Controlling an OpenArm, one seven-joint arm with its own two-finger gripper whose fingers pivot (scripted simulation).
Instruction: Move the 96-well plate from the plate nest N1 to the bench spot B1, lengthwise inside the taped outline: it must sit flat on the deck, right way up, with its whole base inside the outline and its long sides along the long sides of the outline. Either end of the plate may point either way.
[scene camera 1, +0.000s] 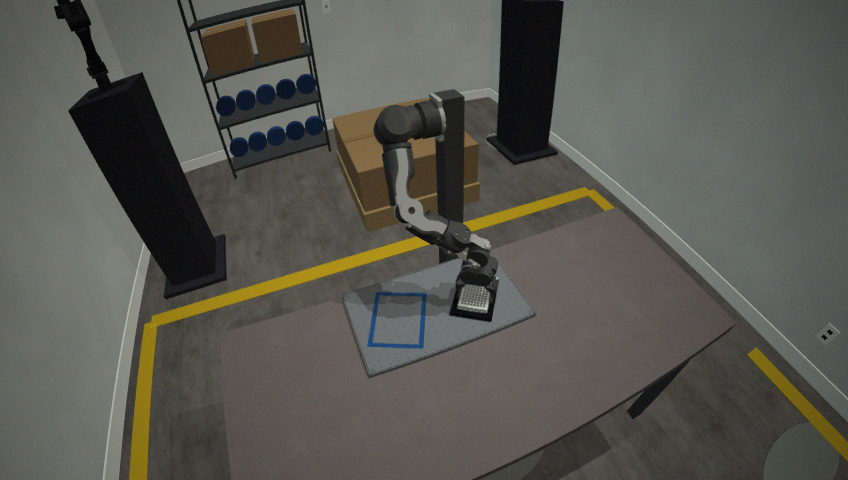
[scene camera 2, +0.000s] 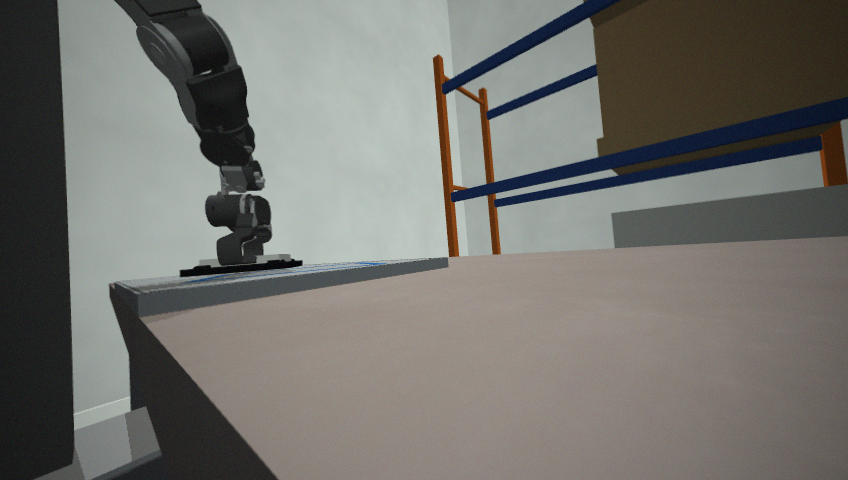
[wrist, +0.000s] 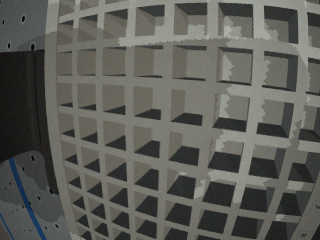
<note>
In view: my gripper (scene camera 2: 249, 263), a white 96-well plate (scene camera 1: 478, 301), a black plate nest N1 (scene camera 2: 289, 264) and a dark mounting post (scene camera 1: 450, 153).
The white 96-well plate shows as well in the wrist view (wrist: 126, 118). My gripper is seen too in scene camera 1 (scene camera 1: 475, 294) and in the wrist view (wrist: 181, 144).
</note>
